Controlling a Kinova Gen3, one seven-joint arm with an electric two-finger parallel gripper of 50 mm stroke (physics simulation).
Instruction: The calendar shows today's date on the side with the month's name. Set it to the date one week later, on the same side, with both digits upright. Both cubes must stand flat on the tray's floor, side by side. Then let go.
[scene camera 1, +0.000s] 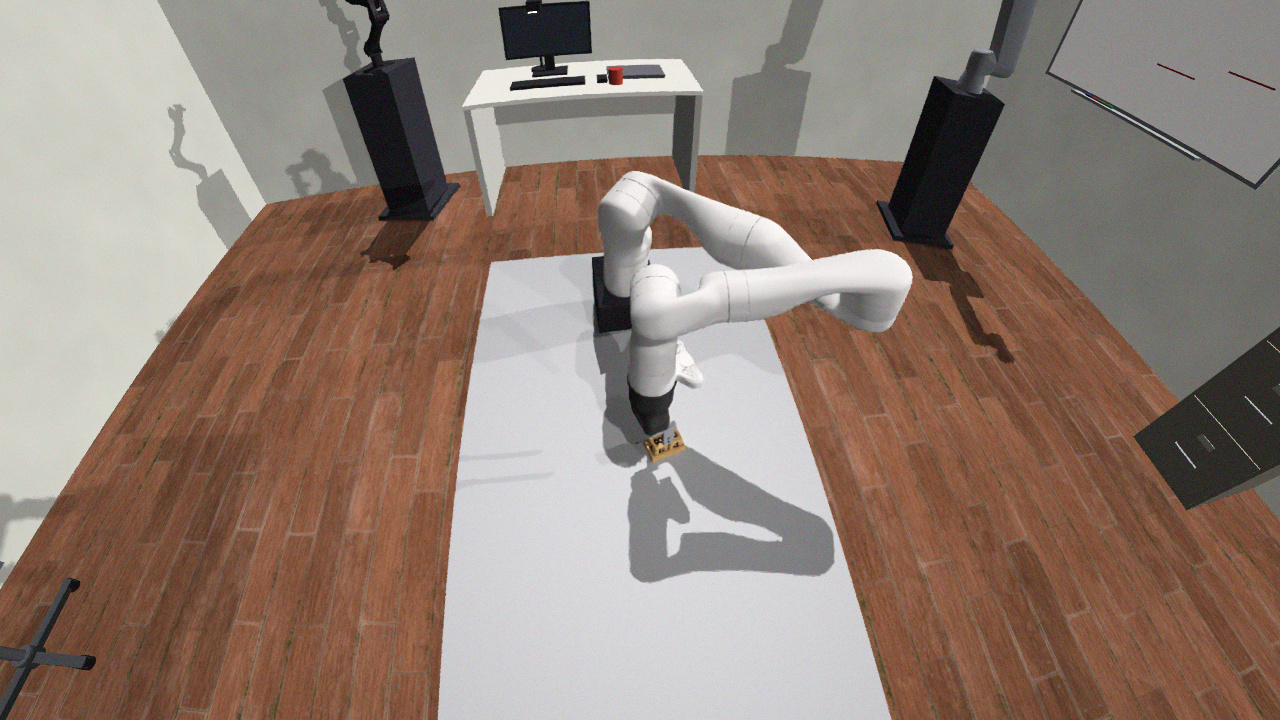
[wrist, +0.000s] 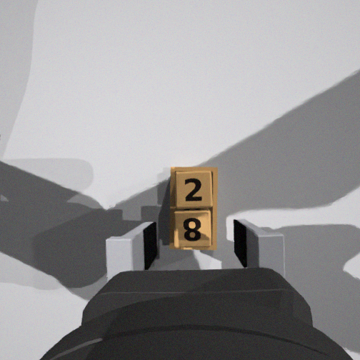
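The wooden calendar tray (scene camera 1: 667, 456) (wrist: 215, 192) lies on the white surface below my gripper (wrist: 194, 237). In the wrist view, two wooden cubes sit side by side in it. The upper cube (wrist: 193, 189) has a black 2 on its top face, and the lower cube (wrist: 192, 229) has a black 8; both digits read upright in that view. My gripper is open and empty, above the lower cube's end of the tray, with one finger out to each side. The digits on the cubes' side faces are too small to read surely in the scene view.
The white mat (scene camera 1: 554, 582) carries the arm's black base (scene camera 1: 611, 304) and a small white object (scene camera 1: 688, 367) behind the gripper. A desk (scene camera 1: 581, 89) with a monitor (scene camera 1: 546, 30) and red mug (scene camera 1: 614, 76) stands at the back. Two dark pedestals (scene camera 1: 398, 134) (scene camera 1: 945, 161) flank it.
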